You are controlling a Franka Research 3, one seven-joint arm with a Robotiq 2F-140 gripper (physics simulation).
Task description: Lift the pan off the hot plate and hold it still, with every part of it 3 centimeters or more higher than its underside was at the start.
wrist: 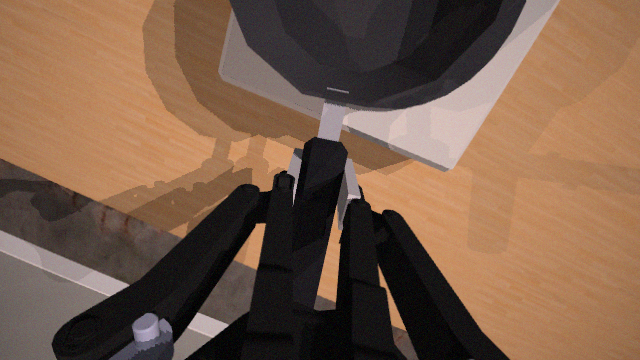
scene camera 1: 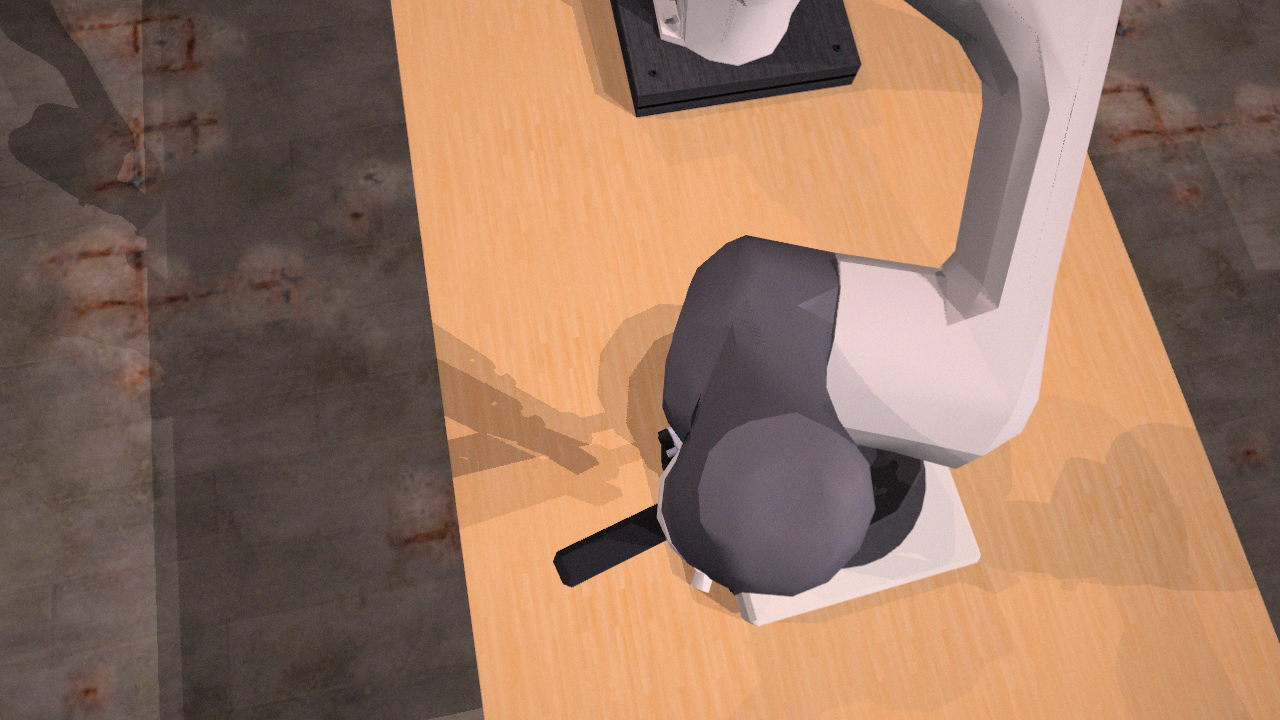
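Observation:
The black pan (scene camera 1: 897,523) (wrist: 370,45) is over the white hot plate (scene camera 1: 948,546) (wrist: 450,135); whether a gap lies between them cannot be told. The arm hides much of the pan in the scene view. Its black handle (scene camera 1: 608,546) (wrist: 324,165) sticks out past the hot plate's edge, joined to the pan by a short light metal neck (wrist: 332,120). My gripper (wrist: 320,168) is shut on the handle, one grey finger pad on each side, close behind the neck. In the scene view the arm hides most of the gripper.
The wooden table (scene camera 1: 537,223) (wrist: 550,225) lies under the hot plate, and its edge runs near the end of the handle. The robot's dark base plate (scene camera 1: 742,85) is at the top of the scene view. The arm's grey wrist (scene camera 1: 787,501) is above the pan.

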